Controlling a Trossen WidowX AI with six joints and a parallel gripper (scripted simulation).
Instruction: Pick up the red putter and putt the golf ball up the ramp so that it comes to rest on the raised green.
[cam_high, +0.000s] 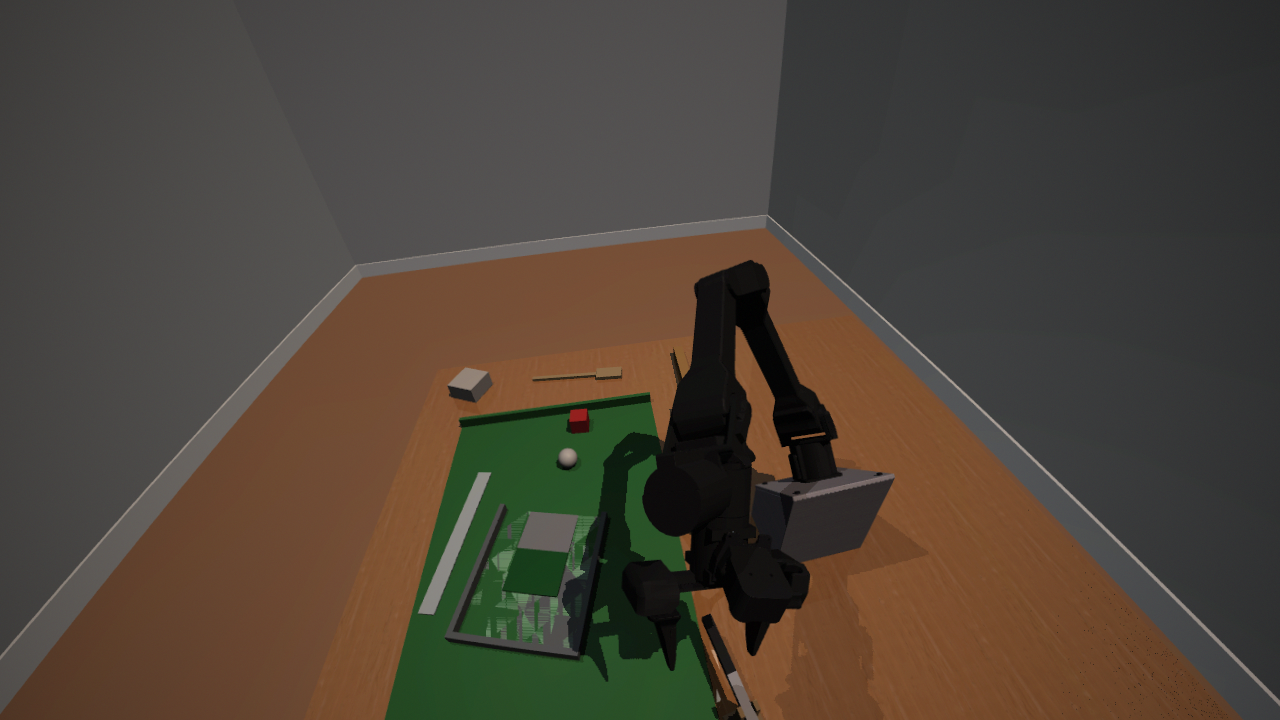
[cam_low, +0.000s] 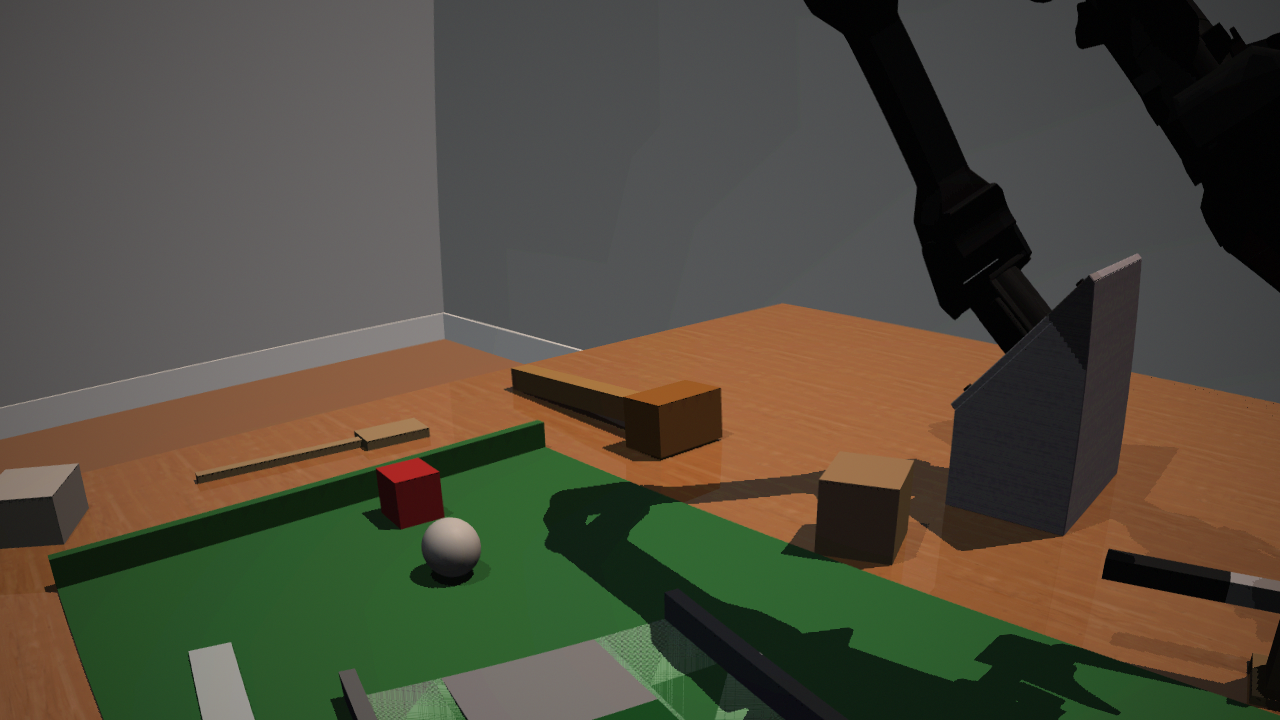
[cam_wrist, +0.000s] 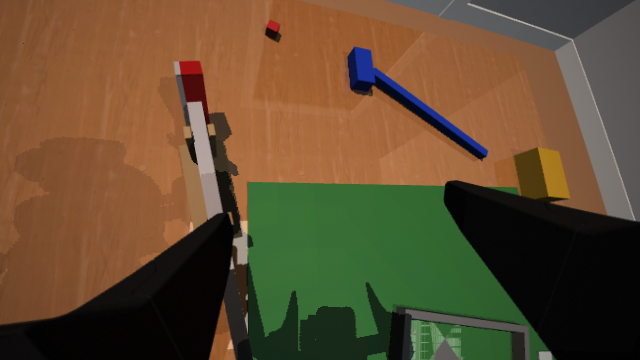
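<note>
Right now the red putter is 6 cm behind my gripper tip, 4 cm to the left of it and 18 cm below it. Also, from my gripper tip: white golf ball 19 cm ahead, 49 cm to the right, 21 cm below; then small red cube 16 cm ahead, 60 cm to the right, 22 cm below; then green mat 22 cm ahead, 30 cm to the right, 24 cm below.
</note>
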